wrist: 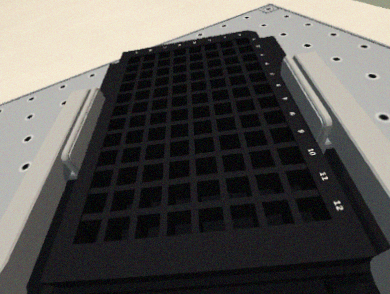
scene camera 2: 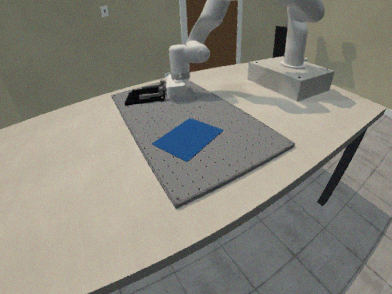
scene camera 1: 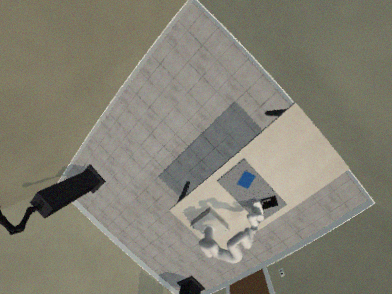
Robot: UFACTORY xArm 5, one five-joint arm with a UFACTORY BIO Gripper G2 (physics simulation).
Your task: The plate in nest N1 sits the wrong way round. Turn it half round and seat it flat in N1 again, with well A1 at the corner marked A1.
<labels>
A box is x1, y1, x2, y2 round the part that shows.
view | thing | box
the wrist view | my gripper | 0, 51, 389, 293
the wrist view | black well plate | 40, 30, 376, 293
</labels>
